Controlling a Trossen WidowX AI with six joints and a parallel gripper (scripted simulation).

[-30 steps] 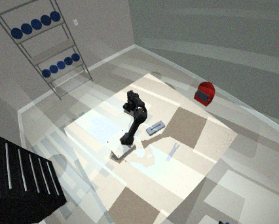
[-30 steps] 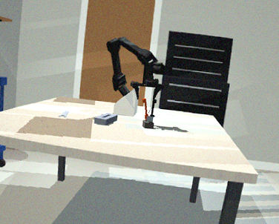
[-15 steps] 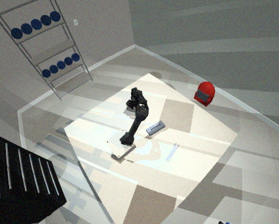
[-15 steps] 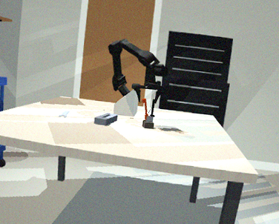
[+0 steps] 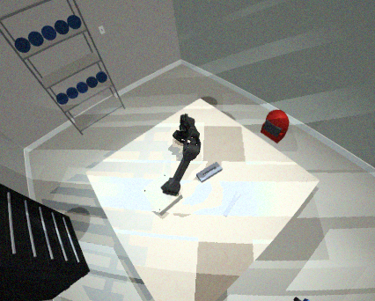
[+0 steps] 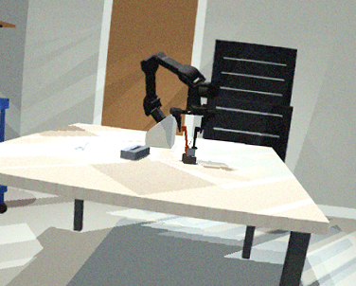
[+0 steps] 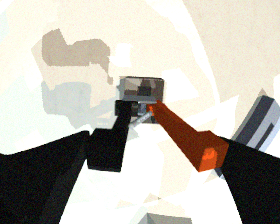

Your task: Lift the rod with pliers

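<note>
My gripper tip is 12 cm above the holster and 1 cm to the right of it. Also, from my gripper tip: grey channel block (23 cm to the right, 11 cm below, 2 cm behind); flat forked metal piece (49 cm to the right, 13 cm below, 6 cm behind).
</note>
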